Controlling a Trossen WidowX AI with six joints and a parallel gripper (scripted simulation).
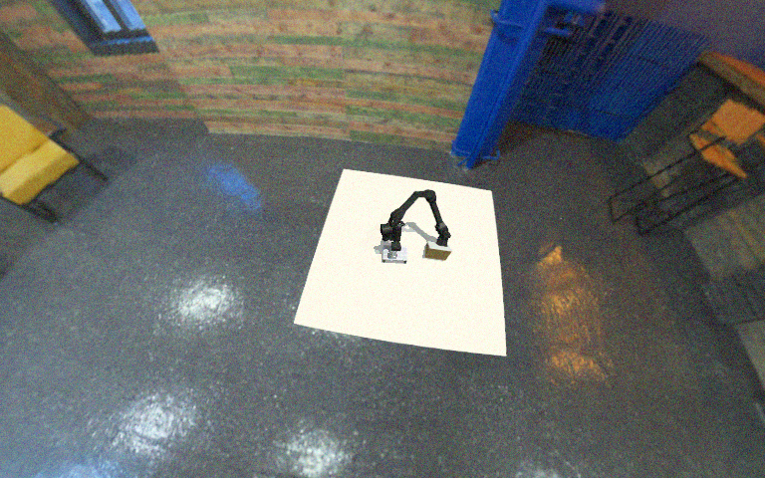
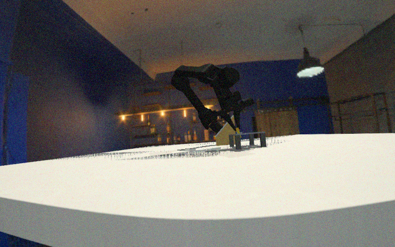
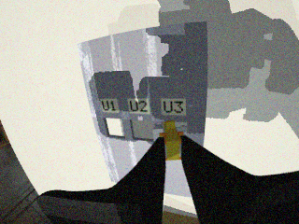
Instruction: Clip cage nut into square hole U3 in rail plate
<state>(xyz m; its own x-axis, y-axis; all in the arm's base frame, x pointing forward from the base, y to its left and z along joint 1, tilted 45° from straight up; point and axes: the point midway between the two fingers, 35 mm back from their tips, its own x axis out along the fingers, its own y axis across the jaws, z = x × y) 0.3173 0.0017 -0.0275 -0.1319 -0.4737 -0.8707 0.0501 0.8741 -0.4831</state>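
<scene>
Now: the yellow cage nut 10 mm below my gripper tip.
</scene>
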